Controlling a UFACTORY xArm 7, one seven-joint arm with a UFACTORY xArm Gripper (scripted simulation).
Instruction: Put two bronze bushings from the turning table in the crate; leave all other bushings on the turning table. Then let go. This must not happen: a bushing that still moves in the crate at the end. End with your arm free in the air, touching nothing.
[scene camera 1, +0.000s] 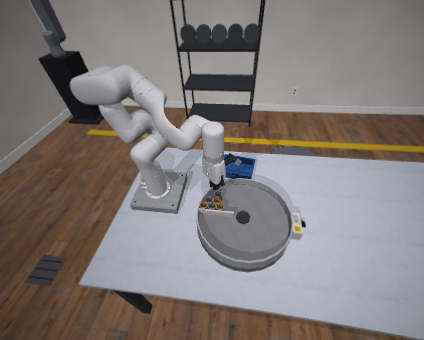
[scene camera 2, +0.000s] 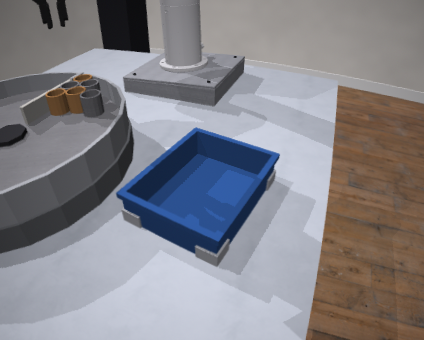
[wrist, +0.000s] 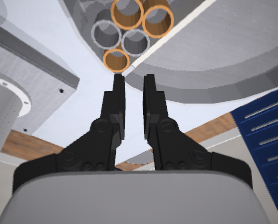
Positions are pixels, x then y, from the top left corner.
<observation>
My gripper (wrist: 134, 88): 14 cm from the lens. A grey bushing (wrist: 105, 41) is 26 cm from the lens. A turning table (wrist: 212, 51) is 32 cm from the lens. The marked spots on the grey bushing and the turning table are 17 cm apart.
</observation>
